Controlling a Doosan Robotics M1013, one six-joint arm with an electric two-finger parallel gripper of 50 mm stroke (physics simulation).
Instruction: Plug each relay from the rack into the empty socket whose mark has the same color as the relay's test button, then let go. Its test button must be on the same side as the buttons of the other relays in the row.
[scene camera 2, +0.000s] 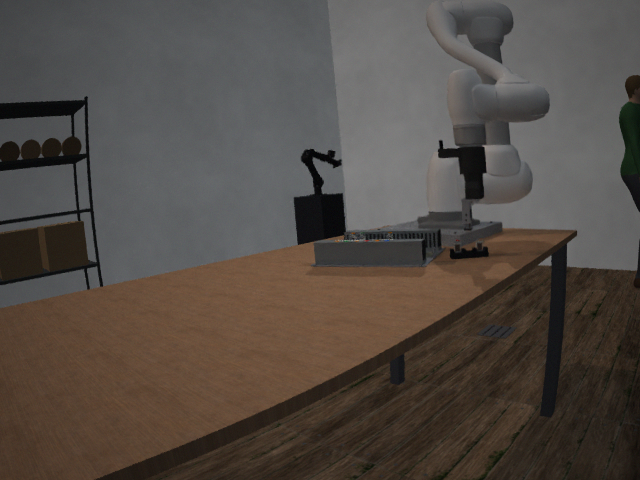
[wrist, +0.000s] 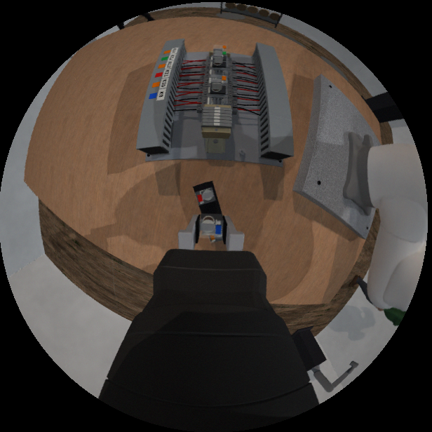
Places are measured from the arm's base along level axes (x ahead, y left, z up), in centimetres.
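Pixels of known places: gripper, between the fingertips: (scene camera 2: 467, 222); arm's base, origin of its link: (scene camera 2: 450, 225).
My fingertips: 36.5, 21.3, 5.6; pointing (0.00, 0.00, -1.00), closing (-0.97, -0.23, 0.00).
Note:
Ahead of a thing's pixels: the offset from my fingertips to its top centre, as dx, dy, dz.
My gripper (scene camera 2: 467, 222) (wrist: 210, 223) is shut on a relay (wrist: 208, 225) with a blue test button, on its right in the wrist view. It holds the relay above the black rack {+0.0, +0.1, -7.0} (scene camera 2: 468, 253) (wrist: 203, 185). In the rack, a relay (wrist: 206, 195) has a red button on its left; an orange-buttoned relay (wrist: 213, 239) shows partly below the held one. On the panel (wrist: 186, 145), seated relays (wrist: 217, 88) (wrist: 218, 59) have orange or green buttons on their right. The left duct has a blue mark (wrist: 153, 96) at K9, and orange, red and green marks farther up. Socket details are too small to tell.
Grey wire ducts {+15.4, -22.5, -2.9} (scene camera 2: 369, 253) (wrist: 276, 100) stand along both sides of the panel. Terminal blocks (wrist: 216, 117) stand at the row's near end, with red and black wires beside the sockets. The robot's base plate (wrist: 320, 145) lies right of the panel in the wrist view.

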